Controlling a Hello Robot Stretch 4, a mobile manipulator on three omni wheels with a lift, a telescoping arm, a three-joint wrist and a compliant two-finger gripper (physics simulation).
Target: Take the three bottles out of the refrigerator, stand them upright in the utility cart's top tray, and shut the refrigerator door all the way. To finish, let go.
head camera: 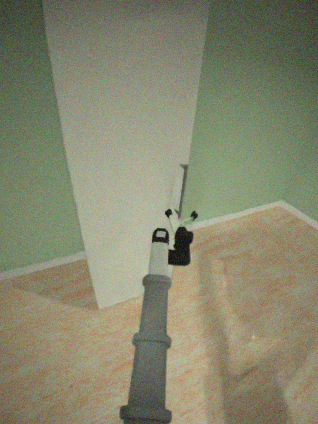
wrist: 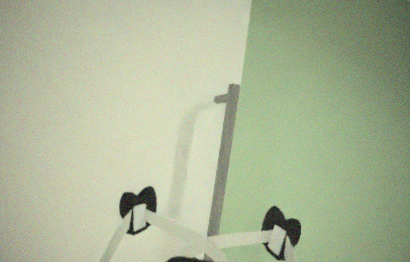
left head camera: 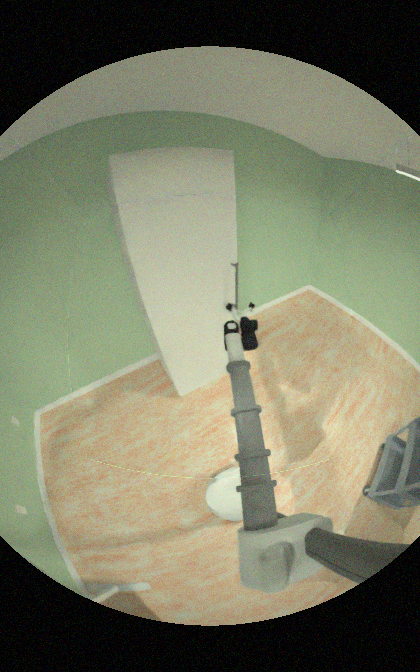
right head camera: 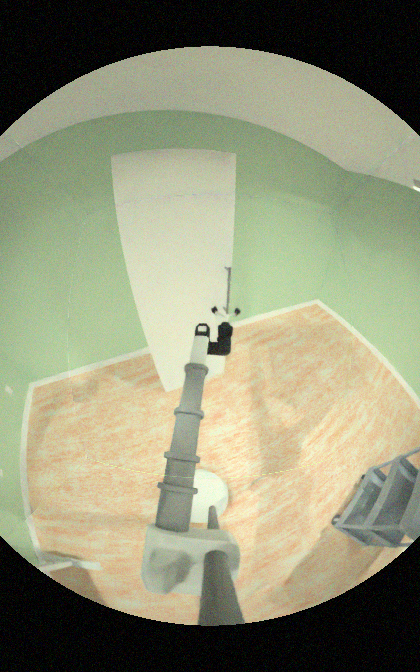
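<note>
The refrigerator (head camera: pixel 125 125) (left head camera: pixel 175 225) (right head camera: pixel 175 225) (wrist: pixel 100 100) is a tall white block against the green wall. Its vertical grey bar handle (head camera: pixel 184 185) (left head camera: pixel 236 282) (right head camera: pixel 228 287) (wrist: pixel 227 140) runs along the right edge of the front. No opening into the refrigerator shows. My gripper (head camera: pixel 181 214) (left head camera: pixel 240 306) (right head camera: pixel 226 310) (wrist: pixel 209 212) is open at the handle's lower part. In the wrist view the bar runs down between the spread fingertips; whether they reach around it is unclear. The utility cart (left head camera: pixel 406 462) (right head camera: pixel 375 527) shows partly at the right edge. The bottles do not show.
A white rounded base part (left head camera: pixel 222 495) (right head camera: pixel 212 495) lies below the extended arm. A pale bar (left head camera: pixel 132 586) (right head camera: pixel 80 566) shows low at the left. Green walls with white baseboards stand behind and at both sides of the wood-patterned floor.
</note>
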